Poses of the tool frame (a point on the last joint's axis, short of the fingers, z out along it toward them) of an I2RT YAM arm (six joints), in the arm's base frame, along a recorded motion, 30 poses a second.
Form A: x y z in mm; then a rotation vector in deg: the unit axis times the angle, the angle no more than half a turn.
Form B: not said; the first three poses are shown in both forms.
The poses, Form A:
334 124 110 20.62 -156.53 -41.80
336 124 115 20.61 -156.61 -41.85
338 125 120 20.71 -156.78 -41.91
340 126 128 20.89 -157.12 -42.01
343 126 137 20.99 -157.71 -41.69
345 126 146 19.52 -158.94 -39.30
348 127 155 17.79 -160.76 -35.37
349 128 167 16.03 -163.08 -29.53
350 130 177 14.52 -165.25 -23.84
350 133 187 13.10 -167.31 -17.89
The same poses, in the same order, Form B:
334 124 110 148.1 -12.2 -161.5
336 124 115 148.1 -12.1 -161.5
338 125 120 148.1 -11.9 -161.5
340 126 128 148.2 -11.6 -161.5
343 126 137 148.6 -11.1 -161.7
345 126 146 150.5 -11.3 -163.0
348 127 155 153.7 -11.4 -164.7
349 128 167 158.1 -11.2 -166.6
350 130 177 162.5 -10.8 -168.3
350 133 187 166.9 -10.2 -169.9

